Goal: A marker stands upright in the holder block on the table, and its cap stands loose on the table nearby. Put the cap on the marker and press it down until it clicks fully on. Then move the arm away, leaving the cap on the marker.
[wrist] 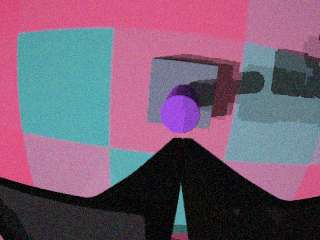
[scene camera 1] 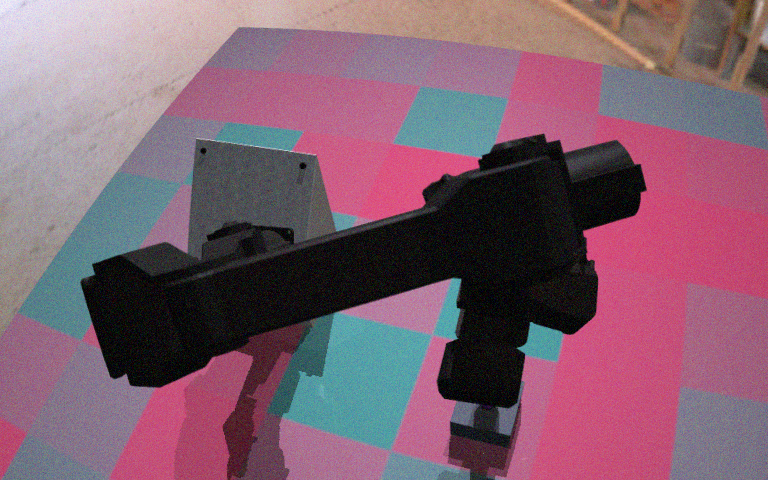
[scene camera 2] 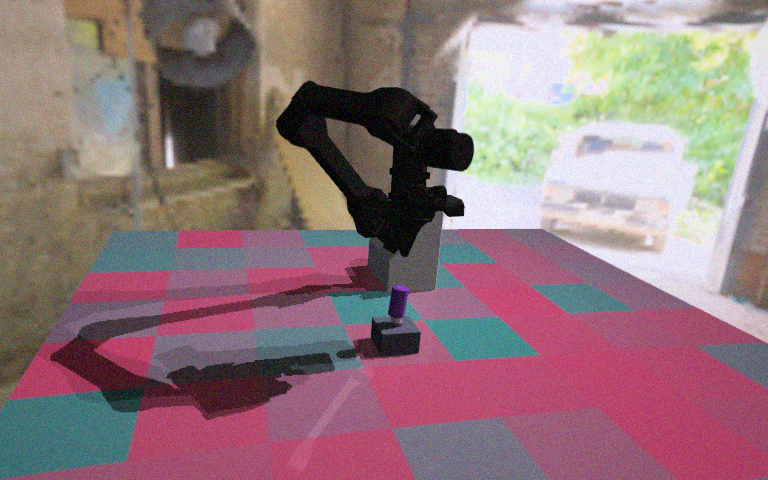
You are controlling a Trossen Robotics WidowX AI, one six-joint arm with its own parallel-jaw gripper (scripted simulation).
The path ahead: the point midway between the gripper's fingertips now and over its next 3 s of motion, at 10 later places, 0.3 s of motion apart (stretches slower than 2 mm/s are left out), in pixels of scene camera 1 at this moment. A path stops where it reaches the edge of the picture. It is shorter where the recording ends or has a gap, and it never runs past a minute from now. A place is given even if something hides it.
The gripper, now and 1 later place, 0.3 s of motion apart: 496,344; 495,327
